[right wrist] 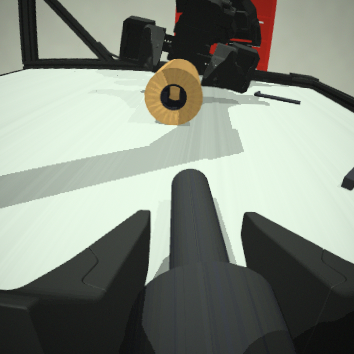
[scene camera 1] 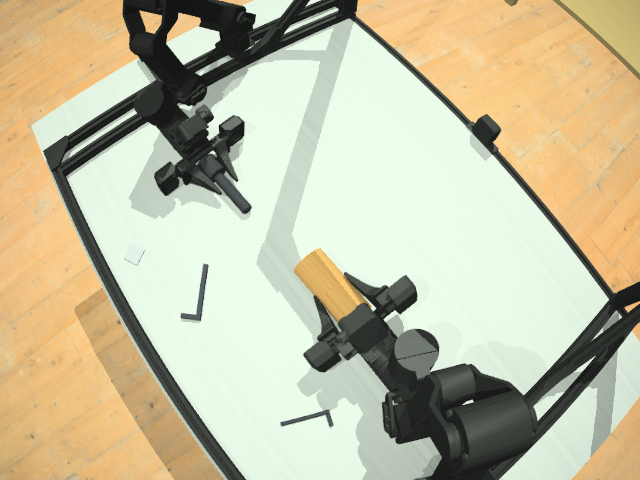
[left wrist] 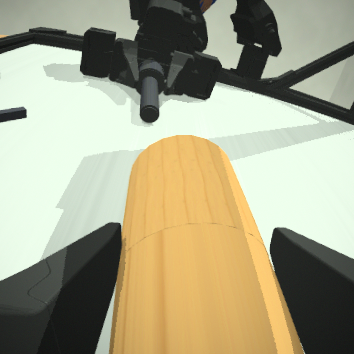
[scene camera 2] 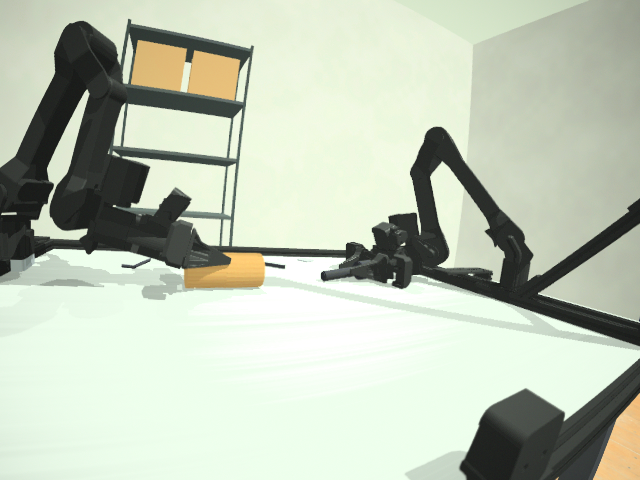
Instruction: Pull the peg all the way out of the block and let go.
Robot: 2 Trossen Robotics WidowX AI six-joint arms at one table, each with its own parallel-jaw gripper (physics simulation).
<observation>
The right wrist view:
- my left gripper
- my right gripper
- black peg: gripped by my right gripper
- wooden cylindrical block
</observation>
